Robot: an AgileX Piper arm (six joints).
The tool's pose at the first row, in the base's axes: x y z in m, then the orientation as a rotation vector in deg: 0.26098 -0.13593 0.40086 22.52 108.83 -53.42
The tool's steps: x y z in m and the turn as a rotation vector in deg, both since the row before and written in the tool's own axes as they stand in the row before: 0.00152 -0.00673 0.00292 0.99 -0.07 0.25; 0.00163 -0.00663 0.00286 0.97 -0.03 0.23; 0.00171 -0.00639 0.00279 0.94 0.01 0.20; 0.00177 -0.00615 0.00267 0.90 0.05 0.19; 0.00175 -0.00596 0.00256 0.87 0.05 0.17; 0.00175 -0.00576 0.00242 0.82 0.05 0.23; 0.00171 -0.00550 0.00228 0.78 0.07 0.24; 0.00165 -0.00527 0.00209 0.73 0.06 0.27; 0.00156 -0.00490 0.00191 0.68 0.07 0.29; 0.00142 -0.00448 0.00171 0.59 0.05 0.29
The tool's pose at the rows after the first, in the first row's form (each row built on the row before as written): 0.25790 -0.14270 0.40176 23.30 108.28 -54.23; 0.25468 -0.14932 0.40256 24.07 107.77 -55.03; 0.25143 -0.15569 0.40323 24.82 107.32 -55.81; 0.24814 -0.16177 0.40379 25.56 106.92 -56.56; 0.24483 -0.16759 0.40433 26.26 106.53 -57.29; 0.24149 -0.17313 0.40483 26.98 106.13 -57.93; 0.23819 -0.17835 0.40529 27.70 105.76 -58.52; 0.23490 -0.18323 0.40574 28.41 105.39 -59.04; 0.23175 -0.18771 0.40614 29.11 105.03 -59.50; 0.22881 -0.19174 0.40652 29.74 104.69 -59.87
